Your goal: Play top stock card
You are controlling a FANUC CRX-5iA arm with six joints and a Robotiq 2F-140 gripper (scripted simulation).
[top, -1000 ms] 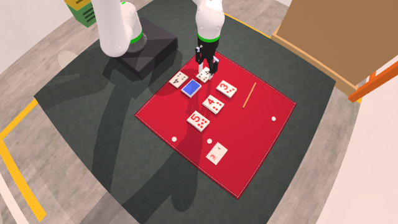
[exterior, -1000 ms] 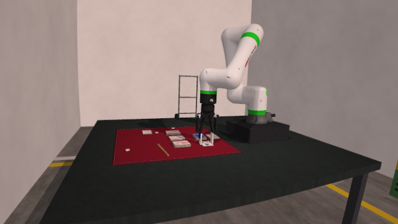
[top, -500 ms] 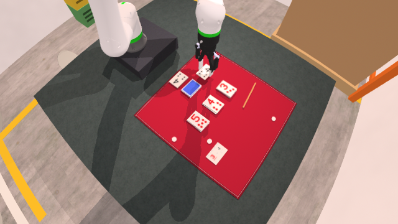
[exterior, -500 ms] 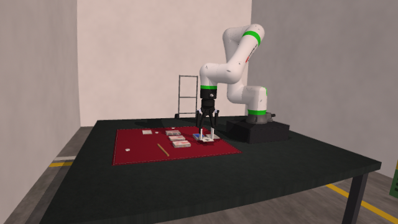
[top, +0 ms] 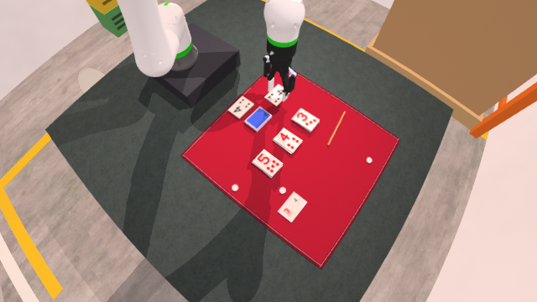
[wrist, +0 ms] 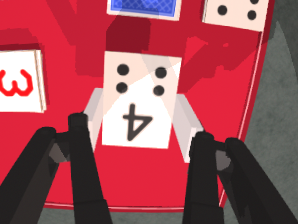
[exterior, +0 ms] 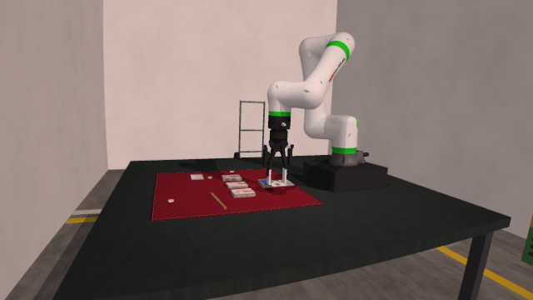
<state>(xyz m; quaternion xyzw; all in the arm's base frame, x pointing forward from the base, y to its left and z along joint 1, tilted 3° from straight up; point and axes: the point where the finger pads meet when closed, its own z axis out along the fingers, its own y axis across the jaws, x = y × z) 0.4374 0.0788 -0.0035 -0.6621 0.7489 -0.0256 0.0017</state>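
The red 5 card is 250 mm to the right of my hand, 120 mm ahead of it and 60 mm below it. The rest, counted from my hand: red card cloth (170 mm ahead, 140 mm to the right, 80 mm below); then red 4 card (140 mm to the right, 130 mm ahead, 60 mm below); then wooden stick (260 mm ahead, 70 mm below, 20 mm to the left).
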